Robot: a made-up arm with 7 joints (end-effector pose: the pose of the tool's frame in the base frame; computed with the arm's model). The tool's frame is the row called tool. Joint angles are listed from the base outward.
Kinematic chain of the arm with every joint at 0, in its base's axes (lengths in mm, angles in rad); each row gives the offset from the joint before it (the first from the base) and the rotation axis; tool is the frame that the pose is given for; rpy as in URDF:
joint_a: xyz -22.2 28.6 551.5 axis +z
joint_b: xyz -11.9 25.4 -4.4 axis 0 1 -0.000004
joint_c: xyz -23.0 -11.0 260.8 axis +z
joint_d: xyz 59.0 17.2 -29.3 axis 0 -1 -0.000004
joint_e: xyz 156.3 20.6 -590.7 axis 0 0.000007 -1
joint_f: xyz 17.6 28.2 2.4 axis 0 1 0.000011
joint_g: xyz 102.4 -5.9 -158.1 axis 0 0.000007 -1
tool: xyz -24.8 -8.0 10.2 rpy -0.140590 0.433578 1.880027
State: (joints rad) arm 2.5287 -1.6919 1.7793 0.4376 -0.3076 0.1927 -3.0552
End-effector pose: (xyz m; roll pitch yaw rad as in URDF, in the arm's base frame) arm -0.6594 -0.2490 0.3436 -1.4365 -0.7826 -2.4167
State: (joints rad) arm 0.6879 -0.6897 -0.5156 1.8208 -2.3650 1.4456 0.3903
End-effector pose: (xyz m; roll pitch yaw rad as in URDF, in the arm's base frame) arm 0.2112 -0.2566 1.3573 -2.3259 0.4228 -0.9090
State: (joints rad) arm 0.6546 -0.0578 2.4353 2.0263 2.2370 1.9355 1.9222
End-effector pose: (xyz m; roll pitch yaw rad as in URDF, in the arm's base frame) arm -0.5979 -0.1136 1.2891 1.5620 -0.6871 -2.2818
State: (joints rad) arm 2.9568 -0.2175 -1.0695 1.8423 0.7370 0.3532 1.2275
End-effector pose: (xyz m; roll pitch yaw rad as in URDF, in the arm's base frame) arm -0.1077 0.6621 1.2565 0.5206 -1.2215 1.5106
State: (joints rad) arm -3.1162 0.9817 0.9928 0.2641 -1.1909 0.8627 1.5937
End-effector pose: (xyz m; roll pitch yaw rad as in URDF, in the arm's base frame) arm 0.3079 -0.2868 0.1603 0.4861 0.3502 -0.2586
